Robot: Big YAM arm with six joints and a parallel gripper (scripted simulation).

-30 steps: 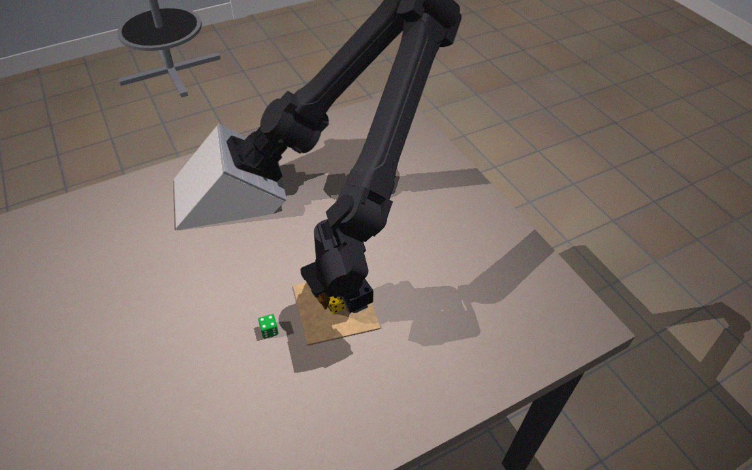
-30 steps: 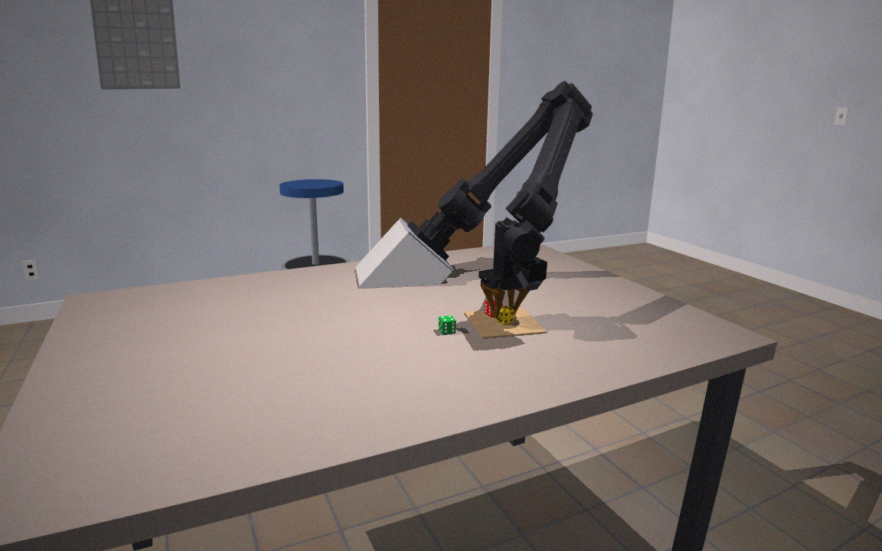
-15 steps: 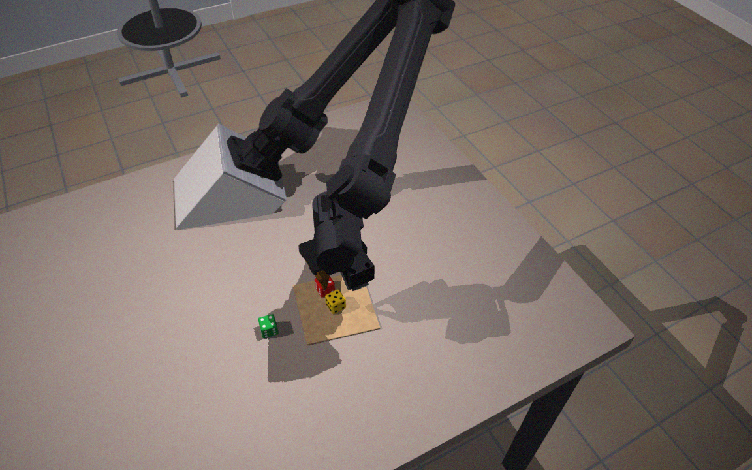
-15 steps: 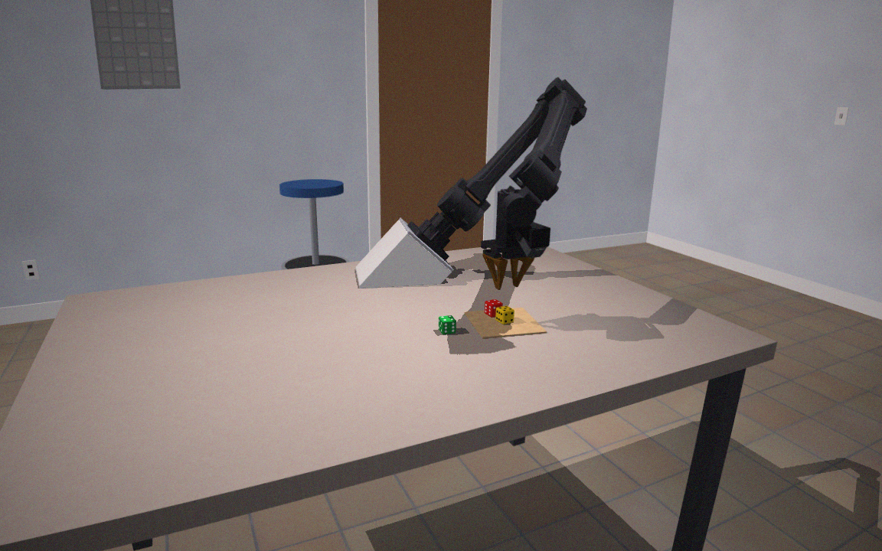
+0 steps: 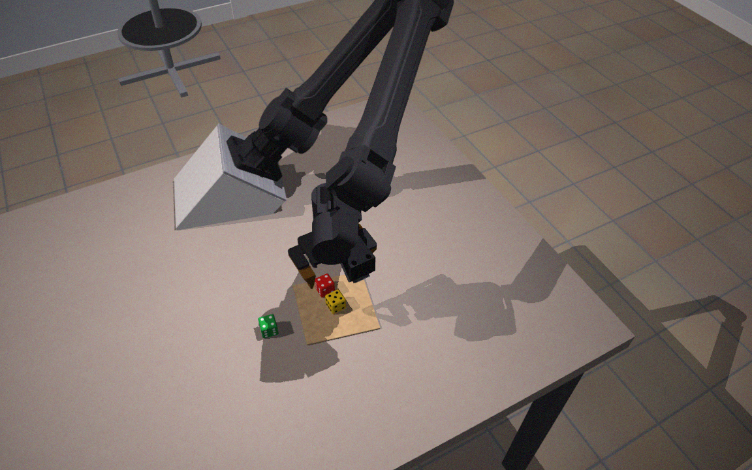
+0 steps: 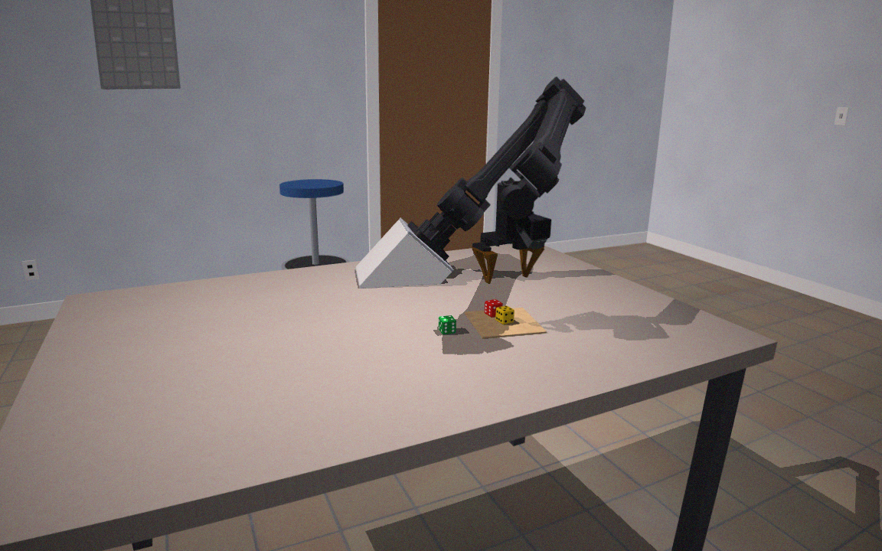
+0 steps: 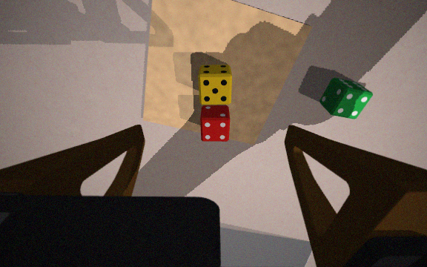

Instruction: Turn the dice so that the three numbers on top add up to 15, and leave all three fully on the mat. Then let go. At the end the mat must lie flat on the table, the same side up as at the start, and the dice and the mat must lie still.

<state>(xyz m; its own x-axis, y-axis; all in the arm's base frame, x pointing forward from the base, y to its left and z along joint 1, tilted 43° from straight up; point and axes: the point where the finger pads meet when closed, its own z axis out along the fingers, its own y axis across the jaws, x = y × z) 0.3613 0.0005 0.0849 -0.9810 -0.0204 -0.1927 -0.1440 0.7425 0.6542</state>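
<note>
The green die lies 13 cm to the right of my hand and 9 cm below it. From my hand the other things lie so: yellow die: 9 cm below; tan mat: 10 cm below; red die: 4 cm behind, 1 cm to the right, 9 cm below.
</note>
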